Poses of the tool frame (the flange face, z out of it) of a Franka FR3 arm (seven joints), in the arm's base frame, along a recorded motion.
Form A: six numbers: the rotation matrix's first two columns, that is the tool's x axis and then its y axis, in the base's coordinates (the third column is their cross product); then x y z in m.
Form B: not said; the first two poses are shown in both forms.
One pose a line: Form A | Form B
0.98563, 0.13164, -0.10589, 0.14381, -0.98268, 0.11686, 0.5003, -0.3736, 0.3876 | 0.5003, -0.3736, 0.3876, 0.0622, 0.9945, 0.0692, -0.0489
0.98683, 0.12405, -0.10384, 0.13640, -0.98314, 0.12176, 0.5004, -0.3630, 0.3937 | 0.5004, -0.3630, 0.3937, 0.0644, 0.9946, 0.0655, -0.0480
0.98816, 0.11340, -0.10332, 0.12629, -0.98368, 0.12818, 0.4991, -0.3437, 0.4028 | 0.4991, -0.3437, 0.4028, 0.0673, 0.9948, 0.0602, -0.0479
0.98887, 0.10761, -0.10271, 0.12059, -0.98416, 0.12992, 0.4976, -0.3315, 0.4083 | 0.4976, -0.3315, 0.4083, 0.0680, 0.9949, 0.0573, -0.0477
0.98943, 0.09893, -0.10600, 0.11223, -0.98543, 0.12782, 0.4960, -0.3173, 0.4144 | 0.4960, -0.3173, 0.4144, 0.0669, 0.9951, 0.0530, -0.0497
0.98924, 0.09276, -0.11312, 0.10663, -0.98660, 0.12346, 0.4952, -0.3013, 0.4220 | 0.4952, -0.3013, 0.4220, 0.0647, 0.9952, 0.0501, -0.0536
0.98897, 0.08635, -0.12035, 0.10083, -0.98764, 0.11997, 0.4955, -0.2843, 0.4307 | 0.4955, -0.2843, 0.4307, 0.0630, 0.9952, 0.0470, -0.0575
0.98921, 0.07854, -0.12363, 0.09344, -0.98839, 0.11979, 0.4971, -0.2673, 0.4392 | 0.4971, -0.2673, 0.4392, 0.0628, 0.9953, 0.0432, -0.0594
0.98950, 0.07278, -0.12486, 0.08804, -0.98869, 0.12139, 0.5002, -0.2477, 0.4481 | 0.5002, -0.2477, 0.4481, 0.0634, 0.9954, 0.0404, -0.0601
